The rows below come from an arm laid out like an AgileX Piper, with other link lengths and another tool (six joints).
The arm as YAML. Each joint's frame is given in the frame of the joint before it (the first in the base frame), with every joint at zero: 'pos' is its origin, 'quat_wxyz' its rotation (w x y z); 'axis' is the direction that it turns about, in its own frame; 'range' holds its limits. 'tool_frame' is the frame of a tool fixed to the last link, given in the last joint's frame.
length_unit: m
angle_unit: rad
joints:
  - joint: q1
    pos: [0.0, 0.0, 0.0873]
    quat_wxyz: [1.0, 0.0, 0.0, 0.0]
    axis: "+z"
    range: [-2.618, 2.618]
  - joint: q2
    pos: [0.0, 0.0, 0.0]
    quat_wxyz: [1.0, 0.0, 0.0, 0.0]
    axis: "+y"
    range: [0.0, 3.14]
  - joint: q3
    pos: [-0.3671, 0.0, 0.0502]
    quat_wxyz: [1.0, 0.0, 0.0, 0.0]
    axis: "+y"
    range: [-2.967, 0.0]
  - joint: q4
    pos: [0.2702, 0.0, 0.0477]
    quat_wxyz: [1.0, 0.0, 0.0, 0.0]
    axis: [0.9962, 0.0, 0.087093]
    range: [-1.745, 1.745]
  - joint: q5
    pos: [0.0, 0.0, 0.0]
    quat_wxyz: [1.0, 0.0, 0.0, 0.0]
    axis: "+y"
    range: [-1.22, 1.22]
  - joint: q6
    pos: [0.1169, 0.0, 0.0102]
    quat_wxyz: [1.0, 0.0, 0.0, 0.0]
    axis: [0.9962, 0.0, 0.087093]
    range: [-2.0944, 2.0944]
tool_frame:
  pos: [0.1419, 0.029, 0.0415]
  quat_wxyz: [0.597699, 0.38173, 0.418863, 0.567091]
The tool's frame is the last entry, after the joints.
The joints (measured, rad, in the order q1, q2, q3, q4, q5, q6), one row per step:
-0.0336 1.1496 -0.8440 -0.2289 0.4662 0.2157
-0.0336 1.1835 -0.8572 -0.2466 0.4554 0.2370
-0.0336 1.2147 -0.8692 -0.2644 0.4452 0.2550
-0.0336 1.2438 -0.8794 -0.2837 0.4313 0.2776
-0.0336 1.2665 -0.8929 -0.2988 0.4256 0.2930
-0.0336 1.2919 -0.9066 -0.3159 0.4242 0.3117
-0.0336 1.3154 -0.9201 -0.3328 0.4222 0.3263
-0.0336 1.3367 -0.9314 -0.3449 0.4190 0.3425
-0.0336 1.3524 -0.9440 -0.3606 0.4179 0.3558
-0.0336 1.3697 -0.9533 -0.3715 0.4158 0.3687
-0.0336 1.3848 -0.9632 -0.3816 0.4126 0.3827
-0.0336 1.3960 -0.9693 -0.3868 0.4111 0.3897
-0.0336 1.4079 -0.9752 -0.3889 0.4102 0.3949
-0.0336 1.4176 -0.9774 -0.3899 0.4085 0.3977
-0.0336 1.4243 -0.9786 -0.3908 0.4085 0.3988
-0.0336 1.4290 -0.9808 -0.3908 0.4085 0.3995
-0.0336 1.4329 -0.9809 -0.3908 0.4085 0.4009
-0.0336 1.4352 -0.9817 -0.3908 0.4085 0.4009
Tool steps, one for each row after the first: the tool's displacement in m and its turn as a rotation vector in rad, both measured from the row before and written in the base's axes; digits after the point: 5 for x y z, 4 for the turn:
0.01012 -0.00189 -0.00408 0.0001 0.0080 -0.0068
0.00928 -0.00171 -0.00414 -0.0025 0.0074 -0.0045
0.00914 -0.00160 -0.00355 -0.0002 0.0029 -0.0056
0.00745 -0.00148 -0.00139 -0.0022 0.0020 -0.0040
0.00737 -0.00201 -0.00345 -0.0018 0.0081 -0.0066
0.00704 -0.00179 -0.00287 -0.0047 0.0064 -0.0037
0.00643 -0.00133 -0.00287 0.0011 0.0047 -0.0058
0.00549 -0.00164 -0.00030 -0.0048 0.0004 -0.0033
0.00517 -0.00116 -0.00257 -0.0003 0.0042 -0.0042
0.00513 -0.00101 -0.00111 0.0012 0.0001 -0.0047
0.00335 -0.00055 -0.00176 0.0006 0.0026 -0.0023
0.00329 -0.00033 -0.00242 0.0021 0.0043 -0.0024
0.00220 -0.00006 -0.00311 0.0015 0.0055 -0.0009
0.00125 -0.00014 -0.00257 0.0001 0.0053 -0.0004
0.00118 -0.00006 -0.00117 0.0006 0.0024 -0.0005
0.00059 -0.00006 -0.00178 0.0011 0.0036 -0.0009
0.00050 -0.00002 -0.00072 0.0001 0.0015 0.0000

